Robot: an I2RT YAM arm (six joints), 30 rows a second.
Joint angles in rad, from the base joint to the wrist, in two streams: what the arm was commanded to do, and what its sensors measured. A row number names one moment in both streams.
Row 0, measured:
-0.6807 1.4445 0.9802 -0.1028 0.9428 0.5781
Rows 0 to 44, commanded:
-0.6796 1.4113 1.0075 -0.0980 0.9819 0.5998
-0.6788 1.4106 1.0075 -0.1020 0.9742 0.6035
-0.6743 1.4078 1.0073 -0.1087 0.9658 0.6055
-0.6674 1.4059 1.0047 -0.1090 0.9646 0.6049
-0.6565 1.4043 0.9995 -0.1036 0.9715 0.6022
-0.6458 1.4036 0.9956 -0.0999 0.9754 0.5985
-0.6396 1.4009 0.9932 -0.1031 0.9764 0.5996
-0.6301 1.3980 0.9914 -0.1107 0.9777 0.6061
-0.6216 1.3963 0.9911 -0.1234 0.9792 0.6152
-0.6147 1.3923 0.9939 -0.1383 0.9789 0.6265
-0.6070 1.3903 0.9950 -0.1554 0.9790 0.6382
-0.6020 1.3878 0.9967 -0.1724 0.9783 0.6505
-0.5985 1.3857 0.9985 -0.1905 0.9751 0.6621
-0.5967 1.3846 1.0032 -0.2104 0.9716 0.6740
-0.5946 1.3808 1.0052 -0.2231 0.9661 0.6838
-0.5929 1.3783 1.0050 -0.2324 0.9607 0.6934
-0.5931 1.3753 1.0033 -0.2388 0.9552 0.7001
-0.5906 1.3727 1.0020 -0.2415 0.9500 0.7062
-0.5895 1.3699 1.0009 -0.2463 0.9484 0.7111
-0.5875 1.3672 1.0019 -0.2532 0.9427 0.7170
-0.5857 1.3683 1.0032 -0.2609 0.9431 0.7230
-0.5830 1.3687 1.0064 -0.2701 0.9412 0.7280
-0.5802 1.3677 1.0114 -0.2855 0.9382 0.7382
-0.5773 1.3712 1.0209 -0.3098 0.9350 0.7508
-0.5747 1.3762 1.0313 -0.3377 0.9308 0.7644
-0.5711 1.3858 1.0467 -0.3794 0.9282 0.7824
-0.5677 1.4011 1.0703 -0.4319 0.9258 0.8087
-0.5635 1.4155 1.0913 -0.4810 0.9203 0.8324
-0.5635 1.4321 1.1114 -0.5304 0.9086 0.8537
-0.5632 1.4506 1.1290 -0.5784 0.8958 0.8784
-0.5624 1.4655 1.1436 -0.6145 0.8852 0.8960
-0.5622 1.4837 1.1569 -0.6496 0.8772 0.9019
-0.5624 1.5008 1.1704 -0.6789 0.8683 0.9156
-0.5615 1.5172 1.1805 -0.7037 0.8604 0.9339
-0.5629 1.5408 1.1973 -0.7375 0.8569 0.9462
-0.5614 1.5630 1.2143 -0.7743 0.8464 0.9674
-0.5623 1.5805 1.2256 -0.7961 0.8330 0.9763
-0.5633 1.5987 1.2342 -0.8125 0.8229 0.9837
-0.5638 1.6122 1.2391 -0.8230 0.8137 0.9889
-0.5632 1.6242 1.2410 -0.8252 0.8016 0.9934
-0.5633 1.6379 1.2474 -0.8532 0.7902 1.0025
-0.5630 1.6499 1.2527 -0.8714 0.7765 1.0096
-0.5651 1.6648 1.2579 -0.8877 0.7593 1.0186
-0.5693 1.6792 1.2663 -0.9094 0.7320 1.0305
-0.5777 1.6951 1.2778 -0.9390 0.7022 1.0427
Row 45, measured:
-0.5697 1.6718 1.2293 -0.8066 0.7399 0.9707
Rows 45 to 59, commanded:
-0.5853 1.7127 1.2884 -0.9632 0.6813 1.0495
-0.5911 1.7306 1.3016 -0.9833 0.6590 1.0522
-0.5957 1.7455 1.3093 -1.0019 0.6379 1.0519
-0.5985 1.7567 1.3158 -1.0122 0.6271 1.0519
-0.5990 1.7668 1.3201 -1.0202 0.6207 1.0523
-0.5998 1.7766 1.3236 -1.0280 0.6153 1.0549
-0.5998 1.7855 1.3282 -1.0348 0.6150 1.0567
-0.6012 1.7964 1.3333 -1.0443 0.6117 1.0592
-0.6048 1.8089 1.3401 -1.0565 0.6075 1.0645
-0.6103 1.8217 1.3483 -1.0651 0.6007 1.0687
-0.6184 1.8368 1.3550 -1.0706 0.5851 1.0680
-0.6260 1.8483 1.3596 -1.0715 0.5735 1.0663
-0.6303 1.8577 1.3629 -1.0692 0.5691 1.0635
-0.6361 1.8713 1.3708 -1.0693 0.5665 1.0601
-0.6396 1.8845 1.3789 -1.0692 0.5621 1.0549
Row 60, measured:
-0.6239 1.8576 1.3434 -0.9977 0.5575 1.0298
